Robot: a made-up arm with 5 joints. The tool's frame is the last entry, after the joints. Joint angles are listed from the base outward.
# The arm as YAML. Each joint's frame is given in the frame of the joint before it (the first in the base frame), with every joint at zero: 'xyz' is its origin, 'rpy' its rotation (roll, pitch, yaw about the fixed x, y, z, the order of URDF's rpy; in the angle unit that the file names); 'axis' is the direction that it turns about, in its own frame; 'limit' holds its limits. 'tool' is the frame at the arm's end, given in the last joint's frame.
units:
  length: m
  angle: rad
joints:
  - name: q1
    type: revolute
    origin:
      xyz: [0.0, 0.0, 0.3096]
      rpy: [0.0, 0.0, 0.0]
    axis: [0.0, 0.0, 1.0]
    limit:
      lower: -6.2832
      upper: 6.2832
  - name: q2
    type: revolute
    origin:
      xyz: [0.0, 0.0, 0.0]
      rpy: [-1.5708, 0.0, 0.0]
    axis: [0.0, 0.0, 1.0]
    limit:
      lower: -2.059
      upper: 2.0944
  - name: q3
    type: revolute
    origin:
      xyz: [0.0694, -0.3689, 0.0]
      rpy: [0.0, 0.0, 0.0]
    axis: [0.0, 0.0, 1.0]
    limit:
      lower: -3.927
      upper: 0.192
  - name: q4
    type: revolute
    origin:
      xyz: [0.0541, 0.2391, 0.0]
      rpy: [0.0, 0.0, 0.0]
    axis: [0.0, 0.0, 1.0]
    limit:
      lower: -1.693
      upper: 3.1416
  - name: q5
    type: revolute
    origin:
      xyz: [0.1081, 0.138, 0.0]
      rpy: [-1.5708, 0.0, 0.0]
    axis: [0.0, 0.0, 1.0]
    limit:
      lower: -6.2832
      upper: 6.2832
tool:
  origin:
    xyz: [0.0, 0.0, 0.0]
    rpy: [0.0, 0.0, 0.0]
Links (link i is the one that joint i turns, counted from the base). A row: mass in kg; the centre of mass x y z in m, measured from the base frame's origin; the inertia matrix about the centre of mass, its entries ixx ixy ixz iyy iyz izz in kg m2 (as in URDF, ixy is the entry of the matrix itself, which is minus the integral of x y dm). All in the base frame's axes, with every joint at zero. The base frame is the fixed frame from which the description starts. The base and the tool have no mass.
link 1: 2.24; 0.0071 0.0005 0.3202; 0.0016 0 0 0.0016 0 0.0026
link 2: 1.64; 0.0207 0.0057 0.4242; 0.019 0 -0.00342 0.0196 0 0.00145
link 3: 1.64; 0.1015 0.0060 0.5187; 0.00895 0 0.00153 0.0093 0 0.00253
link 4: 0.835; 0.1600 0.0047 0.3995; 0.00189 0 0.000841 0.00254 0 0.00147
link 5: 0.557; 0.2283 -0.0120 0.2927; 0.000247 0 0 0.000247 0 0.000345
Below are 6 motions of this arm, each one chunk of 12 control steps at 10 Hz.
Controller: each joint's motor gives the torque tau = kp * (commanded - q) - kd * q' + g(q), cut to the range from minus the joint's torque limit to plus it. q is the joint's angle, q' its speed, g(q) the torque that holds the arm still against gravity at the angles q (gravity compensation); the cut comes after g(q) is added. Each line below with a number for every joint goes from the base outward.
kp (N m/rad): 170 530 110 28 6.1
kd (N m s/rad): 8.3 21 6.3 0.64 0.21
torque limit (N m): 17 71 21 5.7 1.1
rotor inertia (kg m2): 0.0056 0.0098 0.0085 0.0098 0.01
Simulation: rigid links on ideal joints. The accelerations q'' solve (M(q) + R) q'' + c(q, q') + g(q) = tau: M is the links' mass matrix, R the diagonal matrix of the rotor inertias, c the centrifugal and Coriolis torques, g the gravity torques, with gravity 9.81 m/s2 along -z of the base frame. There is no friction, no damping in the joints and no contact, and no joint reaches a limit. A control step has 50 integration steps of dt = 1/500 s. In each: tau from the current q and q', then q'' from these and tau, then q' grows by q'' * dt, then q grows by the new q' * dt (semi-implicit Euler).
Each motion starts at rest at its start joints. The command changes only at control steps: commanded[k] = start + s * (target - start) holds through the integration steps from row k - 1 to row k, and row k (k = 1, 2, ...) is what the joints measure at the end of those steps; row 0 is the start. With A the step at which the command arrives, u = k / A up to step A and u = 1 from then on. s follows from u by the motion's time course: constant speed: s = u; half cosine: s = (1 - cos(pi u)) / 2; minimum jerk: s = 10 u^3 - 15 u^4 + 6 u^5; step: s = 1 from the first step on.
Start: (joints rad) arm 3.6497 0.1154 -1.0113 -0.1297 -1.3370
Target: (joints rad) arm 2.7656 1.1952 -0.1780 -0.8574 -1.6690
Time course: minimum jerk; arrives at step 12
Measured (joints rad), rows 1 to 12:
1: 3.6457 0.1206 -1.0086 -0.1347 -1.3394
2: 3.6211 0.1526 -0.9902 -0.1603 -1.3524
3: 3.5627 0.2269 -0.9400 -0.2047 -1.3777
4: 3.4691 0.3438 -0.8557 -0.2703 -1.4144
5: 3.3459 0.4926 -0.7456 -0.3581 -1.4598
6: 3.2054 0.6577 -0.6206 -0.4614 -1.5092
7: 3.0659 0.8215 -0.4923 -0.5698 -1.5578
8: 2.9454 0.9674 -0.3740 -0.6714 -1.6017
9: 2.8540 1.0813 -0.2789 -0.7557 -1.6364
10: 2.7958 1.1550 -0.2155 -0.8145 -1.6583
11: 2.7695 1.1888 -0.1847 -0.8453 -1.6676
12: 2.7651 1.1951 -0.1776 -0.8554 -1.6688

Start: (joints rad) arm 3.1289 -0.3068 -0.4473 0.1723 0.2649
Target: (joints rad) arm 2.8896 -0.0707 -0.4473 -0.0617 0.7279
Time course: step
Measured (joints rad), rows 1 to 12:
1: 2.9143 -0.0754 -0.4722 -0.0828 0.7057
2: 2.8861 -0.0692 -0.4458 -0.0463 0.7794
3: 2.8896 -0.0705 -0.4442 -0.0608 0.7090
4: 2.8896 -0.0709 -0.4485 -0.0645 0.7294
5: 2.8896 -0.0707 -0.4475 -0.0611 0.7295
6: 2.8896 -0.0707 -0.4470 -0.0614 0.7271
7: 2.8896 -0.0707 -0.4473 -0.0619 0.7281
8: 2.8896 -0.0707 -0.4473 -0.0617 0.7279
9: 2.8896 -0.0707 -0.4473 -0.0617 0.7279
10: 2.8896 -0.0707 -0.4473 -0.0617 0.7279
11: 2.8896 -0.0707 -0.4473 -0.0617 0.7279
12: 2.8896 -0.0707 -0.4473 -0.0617 0.7279

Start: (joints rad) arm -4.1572 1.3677 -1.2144 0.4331 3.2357
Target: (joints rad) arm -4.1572 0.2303 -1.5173 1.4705 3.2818
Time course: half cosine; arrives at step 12
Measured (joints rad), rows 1 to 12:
1: -4.1571 1.3487 -1.2162 0.4579 3.2354
2: -4.1571 1.2912 -1.2290 0.5164 3.2365
3: -4.1571 1.1985 -1.2568 0.5983 3.2405
4: -4.1572 1.0785 -1.2929 0.7082 3.2458
5: -4.1573 0.9399 -1.3330 0.8378 3.2514
6: -4.1573 0.7916 -1.3754 0.9754 3.2576
7: -4.1573 0.6435 -1.4173 1.1112 3.2638
8: -4.1572 0.5062 -1.4551 1.2364 3.2693
9: -4.1572 0.3892 -1.4858 1.3418 3.2740
10: -4.1571 0.3001 -1.5080 1.4192 3.2776
11: -4.1571 0.2450 -1.5208 1.4631 3.2800
12: -4.1571 0.2276 -1.5237 1.4707 3.2810

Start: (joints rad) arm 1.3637 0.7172 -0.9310 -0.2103 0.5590
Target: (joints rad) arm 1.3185 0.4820 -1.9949 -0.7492 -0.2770
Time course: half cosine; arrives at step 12
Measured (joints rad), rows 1 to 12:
1: 1.3631 0.7138 -0.9446 -0.2196 0.5444
2: 1.3611 0.7022 -0.9920 -0.2517 0.4994
3: 1.3575 0.6826 -1.0749 -0.3029 0.4281
4: 1.3527 0.6575 -1.1839 -0.3634 0.3380
5: 1.3472 0.6284 -1.3111 -0.4305 0.2347
6: 1.3412 0.5969 -1.4488 -0.5013 0.1247
7: 1.3351 0.5652 -1.5875 -0.5710 0.0158
8: 1.3294 0.5358 -1.7178 -0.6351 -0.0845
9: 1.3246 0.5109 -1.8308 -0.6892 -0.1695
10: 1.3210 0.4923 -1.9189 -0.7294 -0.2333
11: 1.3189 0.4812 -1.9760 -0.7526 -0.2716
12: 1.3181 0.4783 -1.9983 -0.7568 -0.2819

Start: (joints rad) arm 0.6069 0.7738 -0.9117 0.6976 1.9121
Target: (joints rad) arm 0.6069 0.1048 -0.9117 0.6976 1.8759
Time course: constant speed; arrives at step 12
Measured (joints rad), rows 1 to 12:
1: 0.6070 0.7174 -0.9096 0.7040 1.9078
2: 0.6069 0.6603 -0.9165 0.6927 1.9051
3: 0.6069 0.6046 -0.9167 0.6962 1.9026
4: 0.6069 0.5491 -0.9153 0.6976 1.8989
5: 0.6070 0.4933 -0.9155 0.6967 1.8961
6: 0.6070 0.4375 -0.9157 0.6966 1.8931
7: 0.6070 0.3818 -0.9156 0.6968 1.8901
8: 0.6070 0.3261 -0.9156 0.6968 1.8871
9: 0.6070 0.2703 -0.9156 0.6967 1.8841
10: 0.6070 0.2146 -0.9156 0.6967 1.8810
11: 0.6070 0.1588 -0.9156 0.6967 1.8780
12: 0.6070 0.1031 -0.9156 0.6967 1.8750

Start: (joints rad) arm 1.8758 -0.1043 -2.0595 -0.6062 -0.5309
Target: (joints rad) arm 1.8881 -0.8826 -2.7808 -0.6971 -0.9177
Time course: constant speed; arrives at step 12
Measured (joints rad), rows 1 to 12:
1: 1.8769 -0.1587 -2.0939 -0.5866 -0.5560
2: 1.8778 -0.2377 -2.1768 -0.6326 -0.6012
3: 1.8789 -0.3080 -2.2495 -0.6444 -0.6368
4: 1.8799 -0.3685 -2.3032 -0.6410 -0.6644
5: 1.8809 -0.4312 -2.3584 -0.6451 -0.6955
6: 1.8819 -0.4974 -2.4201 -0.6552 -0.7290
7: 1.8830 -0.5633 -2.4820 -0.6636 -0.7617
8: 1.8840 -0.6279 -2.5417 -0.6698 -0.7936
9: 1.8850 -0.6925 -2.6011 -0.6763 -0.8256
10: 1.8860 -0.7575 -2.6612 -0.6837 -0.8579
11: 1.8870 -0.8225 -2.7214 -0.6910 -0.8902
12: 1.8881 -0.8875 -2.7815 -0.6980 -0.9224

